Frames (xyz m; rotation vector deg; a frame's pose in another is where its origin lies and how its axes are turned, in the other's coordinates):
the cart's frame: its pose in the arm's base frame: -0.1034 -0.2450 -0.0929 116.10 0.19 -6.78
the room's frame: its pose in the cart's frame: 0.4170 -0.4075 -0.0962 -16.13 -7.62 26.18
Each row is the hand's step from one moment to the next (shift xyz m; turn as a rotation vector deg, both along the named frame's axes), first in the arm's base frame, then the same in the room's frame.
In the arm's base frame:
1: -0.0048 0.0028 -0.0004 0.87 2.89 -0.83
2: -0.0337 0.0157 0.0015 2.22 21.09 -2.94
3: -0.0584 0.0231 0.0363 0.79 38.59 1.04
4: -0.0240 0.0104 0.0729 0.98 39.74 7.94
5: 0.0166 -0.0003 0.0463 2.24 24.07 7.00
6: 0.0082 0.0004 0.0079 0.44 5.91 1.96
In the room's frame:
1: -0.0053 0.0010 -0.0014 -0.33 -1.35 -2.81
2: -0.0348 0.0115 -0.0066 -5.24 -5.50 -20.02
3: -0.0489 0.0517 -0.0139 -10.62 -2.93 -37.01
4: -0.0029 0.0754 -0.0175 -8.72 3.34 -39.45
5: 0.0290 0.0376 -0.0127 -3.13 3.51 -24.72
6: 0.0097 0.0045 -0.0039 -0.80 1.12 -6.09

